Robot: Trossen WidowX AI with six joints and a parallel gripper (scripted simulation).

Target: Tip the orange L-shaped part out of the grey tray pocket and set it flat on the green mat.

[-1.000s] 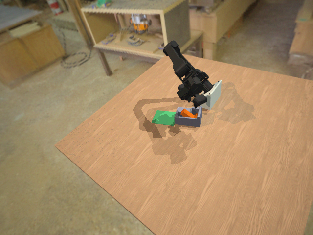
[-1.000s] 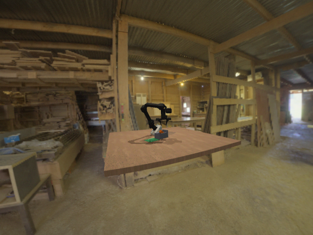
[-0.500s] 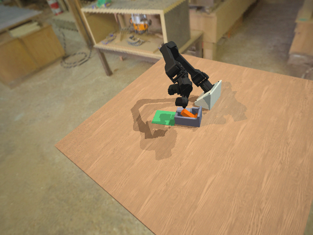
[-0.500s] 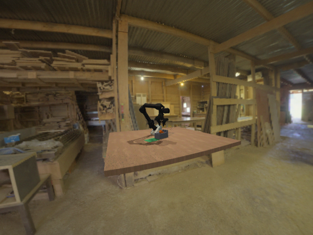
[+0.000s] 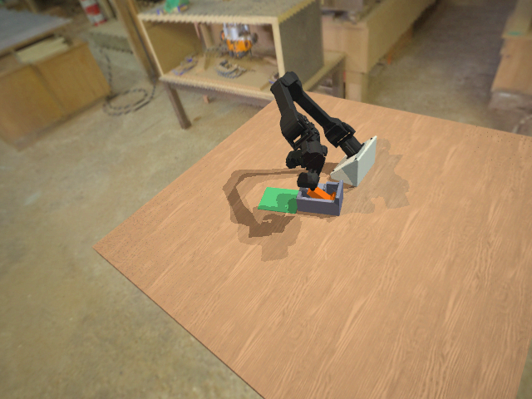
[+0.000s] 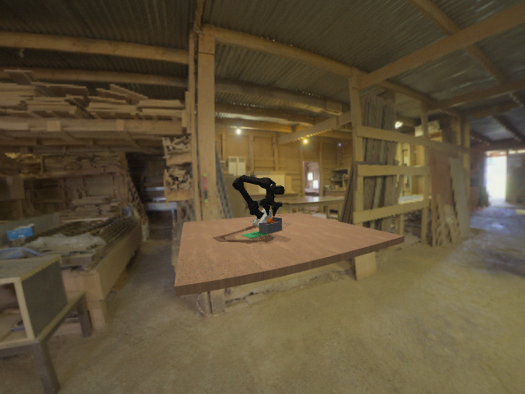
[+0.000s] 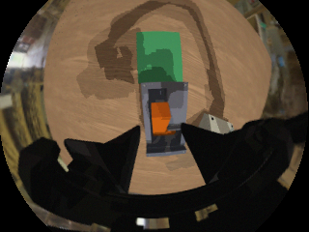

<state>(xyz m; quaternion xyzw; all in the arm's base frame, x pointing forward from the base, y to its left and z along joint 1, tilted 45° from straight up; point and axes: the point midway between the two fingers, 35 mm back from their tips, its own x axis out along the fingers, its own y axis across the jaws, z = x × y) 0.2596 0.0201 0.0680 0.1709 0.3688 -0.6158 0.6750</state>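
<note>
Now: the orange L-shaped part 3 cm behind my gripper tip, 3 cm to the left of it and 7 cm below it. Also, from my gripper tip: green mat 3 cm ahead, 14 cm to the right, 13 cm below.
</note>
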